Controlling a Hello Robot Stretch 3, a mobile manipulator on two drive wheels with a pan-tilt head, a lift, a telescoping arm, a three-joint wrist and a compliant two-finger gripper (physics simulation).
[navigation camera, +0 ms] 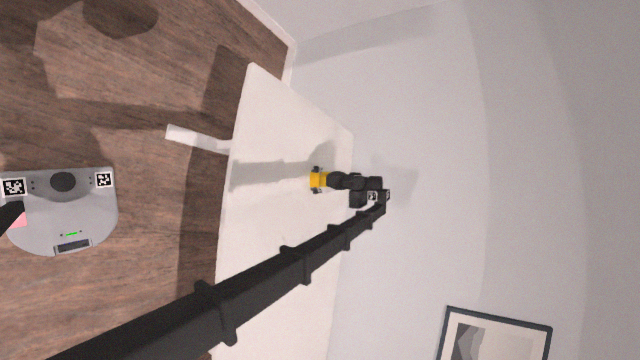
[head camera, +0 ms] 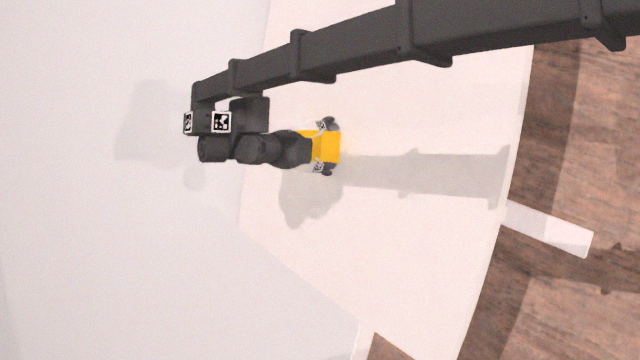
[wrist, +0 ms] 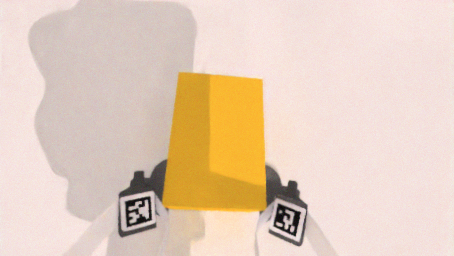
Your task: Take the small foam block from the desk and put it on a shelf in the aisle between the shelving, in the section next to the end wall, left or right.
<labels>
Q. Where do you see my gripper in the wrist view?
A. At 217, 181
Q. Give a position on a yellow foam block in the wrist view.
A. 216, 161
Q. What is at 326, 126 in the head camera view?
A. My gripper.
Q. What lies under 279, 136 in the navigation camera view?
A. A white desk.
</labels>
